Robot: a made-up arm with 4 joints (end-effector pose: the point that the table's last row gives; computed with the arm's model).
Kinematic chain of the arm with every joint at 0, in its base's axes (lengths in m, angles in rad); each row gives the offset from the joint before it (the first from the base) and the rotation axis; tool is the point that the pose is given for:
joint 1: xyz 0 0 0.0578 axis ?
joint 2: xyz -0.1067 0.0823 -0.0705 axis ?
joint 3: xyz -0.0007 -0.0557 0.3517 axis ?
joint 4: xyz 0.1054 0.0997 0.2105 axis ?
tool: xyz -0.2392 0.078 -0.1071
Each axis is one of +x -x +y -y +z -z.
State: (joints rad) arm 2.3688 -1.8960 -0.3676 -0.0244
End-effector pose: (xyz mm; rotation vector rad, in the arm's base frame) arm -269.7 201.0 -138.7 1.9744 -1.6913 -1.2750
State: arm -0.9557 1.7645 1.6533 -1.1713
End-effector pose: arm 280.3 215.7 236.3 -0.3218 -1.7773 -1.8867
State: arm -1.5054 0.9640 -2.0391 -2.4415
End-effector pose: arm 440.7 -179.2 168.4 -0.1627 -1.2939 1.9687
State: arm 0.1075 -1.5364 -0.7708 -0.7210
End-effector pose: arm -195.3 243.3 306.0 -0.6753 -0.4360 -0.8139
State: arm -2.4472 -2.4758 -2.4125 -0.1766
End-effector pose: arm 136.7 -2.9 30.7 -1.6622 0.1626 2.0066
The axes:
joint 1: -y
joint 2: +z
joint 3: +y
joint 4: -z

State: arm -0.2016 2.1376 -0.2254 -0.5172
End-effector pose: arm 55.9 -50.3 404.1 0.4859 -0.1447 2.5953
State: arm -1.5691 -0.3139 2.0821 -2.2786
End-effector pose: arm 54.4 -94.1 231.5 2.7224 1.1192 -0.8904
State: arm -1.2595 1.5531 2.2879 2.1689
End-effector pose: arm -109.4 -37.1 344.7 -1.9066 0.0535 1.0093
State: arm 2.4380 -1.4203 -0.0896 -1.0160
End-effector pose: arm -62.0 160.0 -383.2 0.4562 -2.4255 -0.2850
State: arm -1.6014 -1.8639 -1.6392 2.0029
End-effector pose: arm 545.1 133.8 -106.5 -1.0925 -1.7609 -1.2423
